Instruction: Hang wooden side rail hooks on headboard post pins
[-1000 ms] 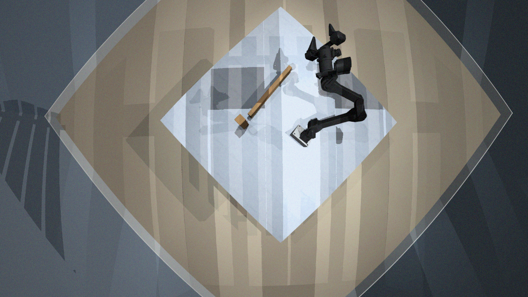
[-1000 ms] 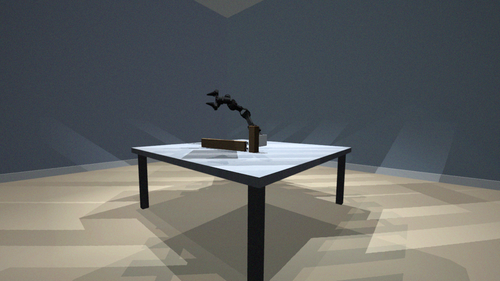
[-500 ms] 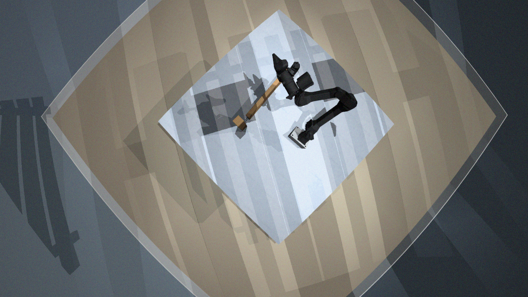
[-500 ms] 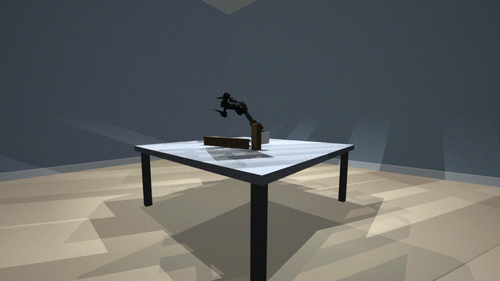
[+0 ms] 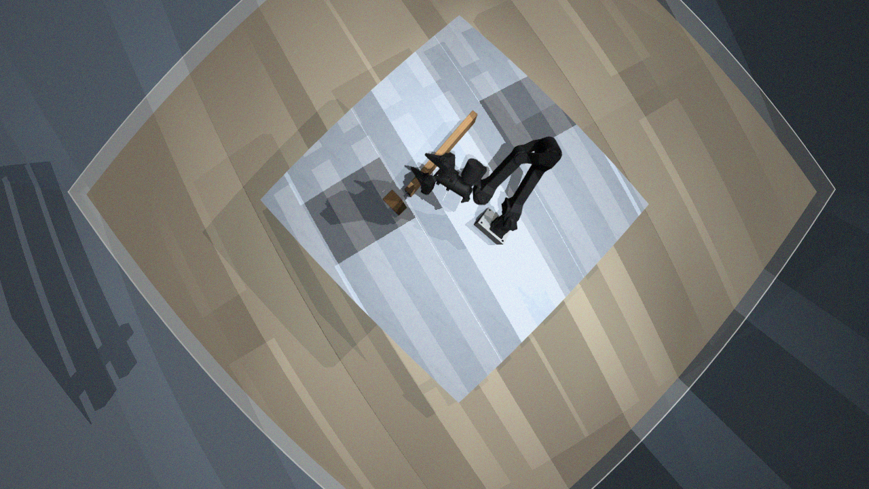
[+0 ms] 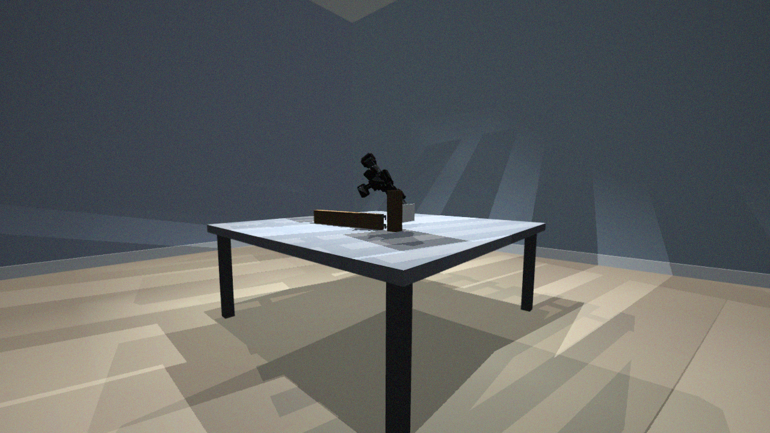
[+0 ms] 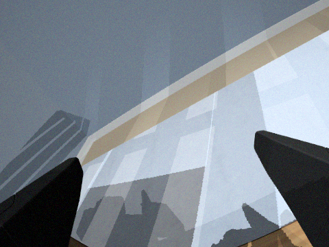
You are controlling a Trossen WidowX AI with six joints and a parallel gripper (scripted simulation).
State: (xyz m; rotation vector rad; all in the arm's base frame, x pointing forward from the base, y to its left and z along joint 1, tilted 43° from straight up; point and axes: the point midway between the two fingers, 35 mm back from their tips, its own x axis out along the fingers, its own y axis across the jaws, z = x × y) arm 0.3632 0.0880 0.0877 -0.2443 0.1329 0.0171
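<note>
My gripper tip is now 16 cm to the right of the headboard post and 12 cm above it.
</note>
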